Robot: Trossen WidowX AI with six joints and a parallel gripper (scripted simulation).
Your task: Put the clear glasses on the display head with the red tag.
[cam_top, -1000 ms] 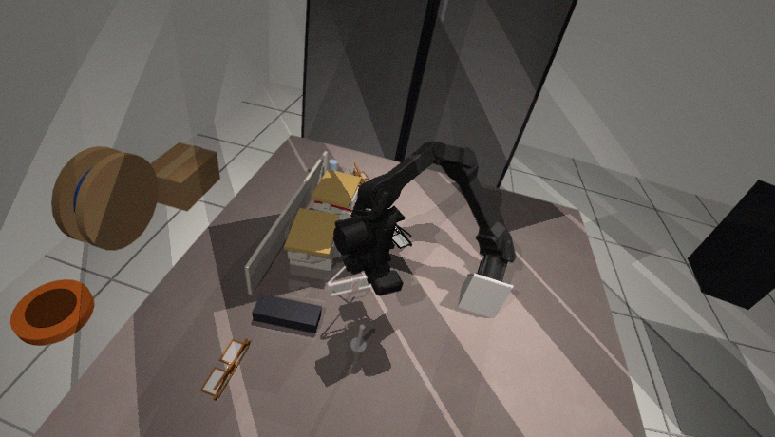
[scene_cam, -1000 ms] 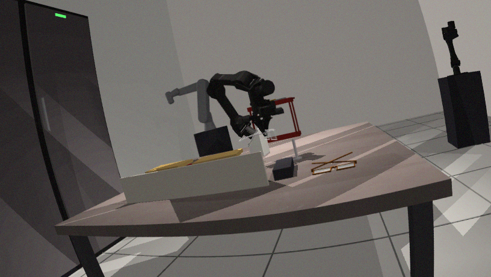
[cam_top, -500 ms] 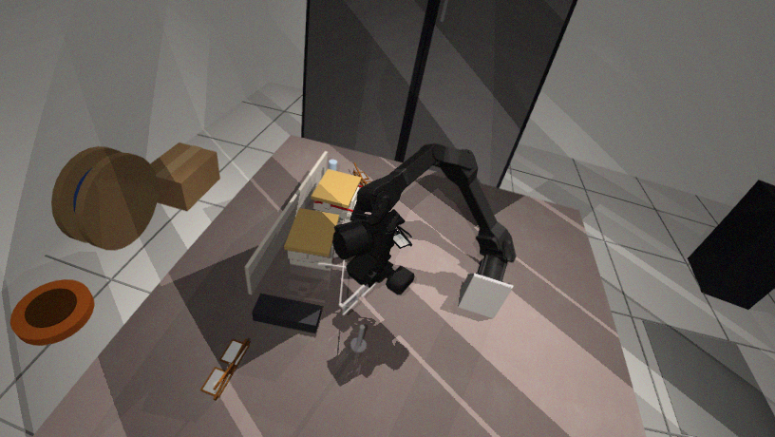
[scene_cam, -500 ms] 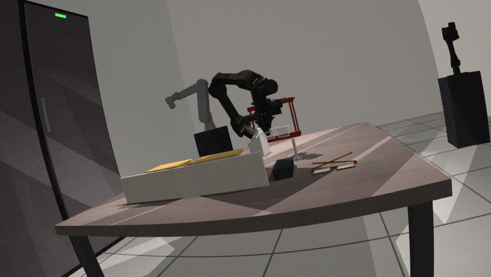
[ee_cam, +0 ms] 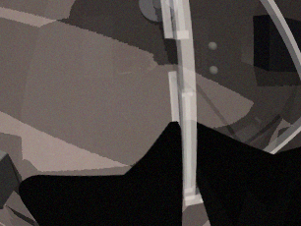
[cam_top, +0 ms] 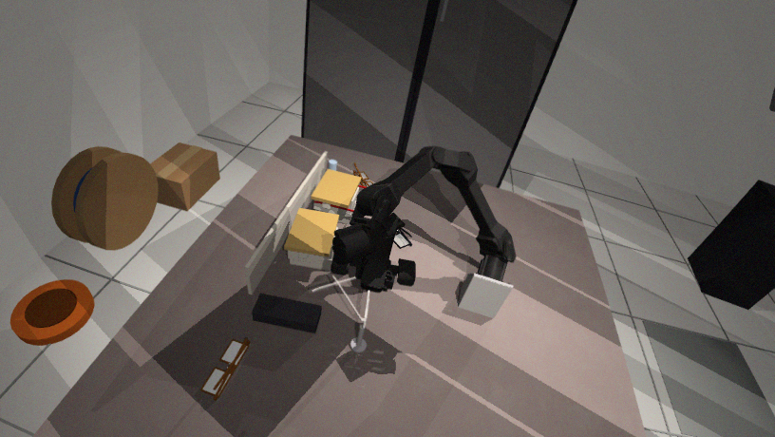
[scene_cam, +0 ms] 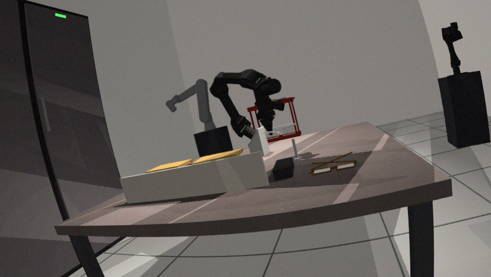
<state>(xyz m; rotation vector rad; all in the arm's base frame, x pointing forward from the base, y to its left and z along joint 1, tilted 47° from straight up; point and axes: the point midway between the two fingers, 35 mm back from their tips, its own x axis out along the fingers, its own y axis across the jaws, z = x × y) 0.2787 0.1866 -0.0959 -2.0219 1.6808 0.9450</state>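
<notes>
The small metal post is 2 cm behind my gripper tip, 8 cm to the left of it and 10 cm below it. From my gripper tip the other things lie so: dark box (17 cm ahead, 8 cm to the left, 10 cm below); white panel (34 cm ahead, 23 cm to the right, 7 cm below).
</notes>
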